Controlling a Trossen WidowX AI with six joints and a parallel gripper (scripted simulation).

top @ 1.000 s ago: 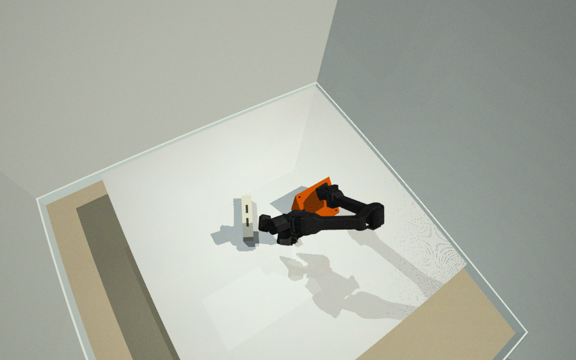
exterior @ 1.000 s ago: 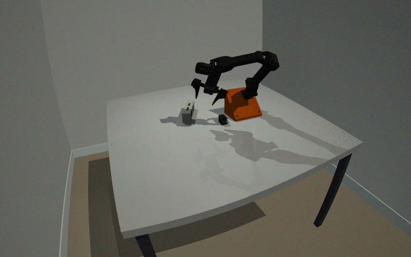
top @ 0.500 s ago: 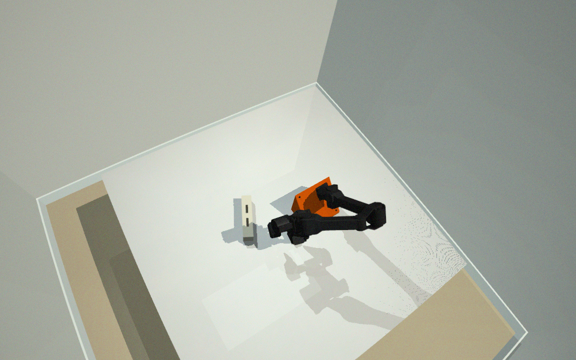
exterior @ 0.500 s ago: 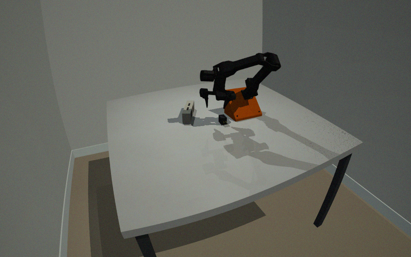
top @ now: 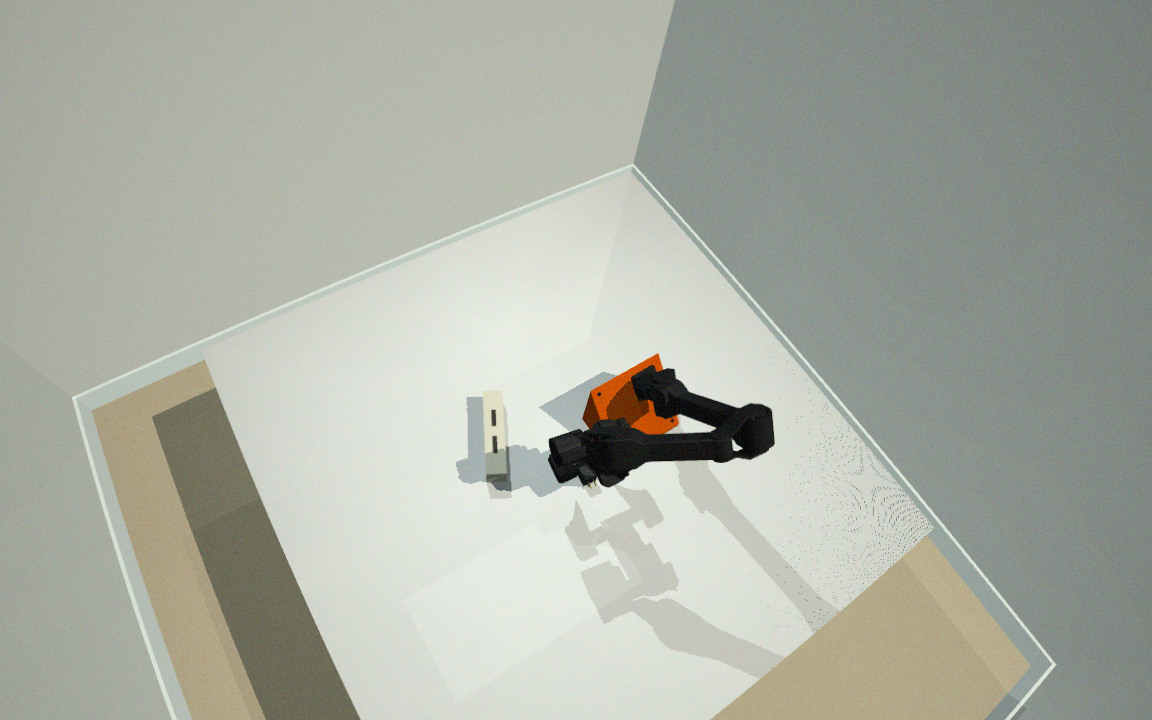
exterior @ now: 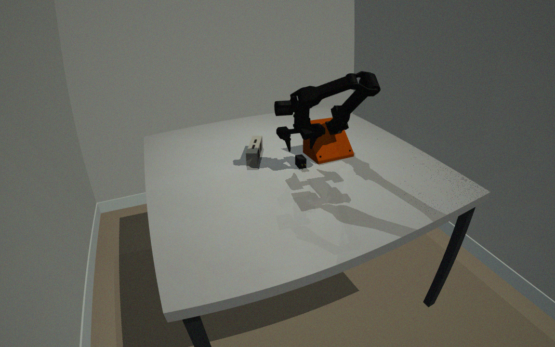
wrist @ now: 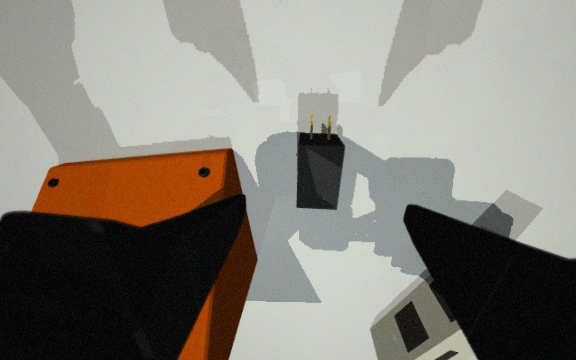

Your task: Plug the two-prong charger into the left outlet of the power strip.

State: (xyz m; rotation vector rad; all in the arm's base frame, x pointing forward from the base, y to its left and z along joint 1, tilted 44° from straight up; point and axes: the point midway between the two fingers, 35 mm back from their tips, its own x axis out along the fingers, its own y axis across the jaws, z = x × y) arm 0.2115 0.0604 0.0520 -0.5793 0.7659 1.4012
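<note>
Now: gripper tip 2 cm to the right of the dark grey charger and 5 cm above it.
</note>
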